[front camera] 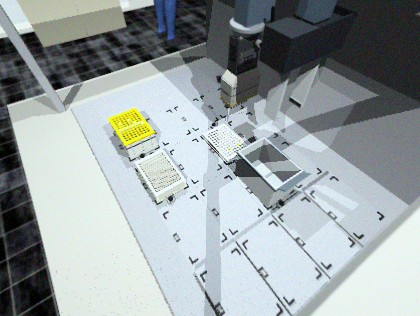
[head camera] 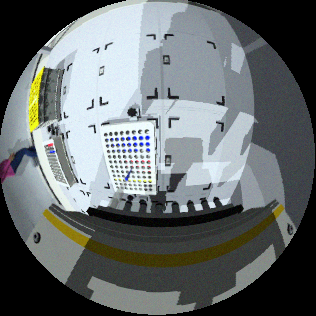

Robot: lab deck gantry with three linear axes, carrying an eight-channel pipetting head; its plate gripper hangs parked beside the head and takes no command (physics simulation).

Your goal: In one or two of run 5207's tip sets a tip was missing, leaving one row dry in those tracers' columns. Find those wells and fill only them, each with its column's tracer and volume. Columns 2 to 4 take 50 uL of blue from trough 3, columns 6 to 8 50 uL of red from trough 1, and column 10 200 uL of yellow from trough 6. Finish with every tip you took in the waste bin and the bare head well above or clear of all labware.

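Observation:
The pipetting head (front camera: 240,90) hangs above the far end of the white well plate (front camera: 214,149) (head camera: 129,126). In the head view one tip (head camera: 128,175) with blue in it hangs from the row of nozzles, seen against the plate. Blue wells (head camera: 135,144), red wells (head camera: 142,161) and yellow wells (head camera: 145,181) show in the plate; single wells are too small to judge surely. The yellow tip rack (front camera: 131,126) (head camera: 36,100) and white trough block (front camera: 175,191) (head camera: 62,162) stand at the left. The parked plate gripper (front camera: 284,111) is open and empty, beside the head.
The open grey waste bin (front camera: 262,189) stands right beside the plate, its rim higher than the plate. The tip rack stands behind the trough block in the front view. Black corner marks outline deck positions around them. A person's legs (front camera: 166,19) show beyond the deck.

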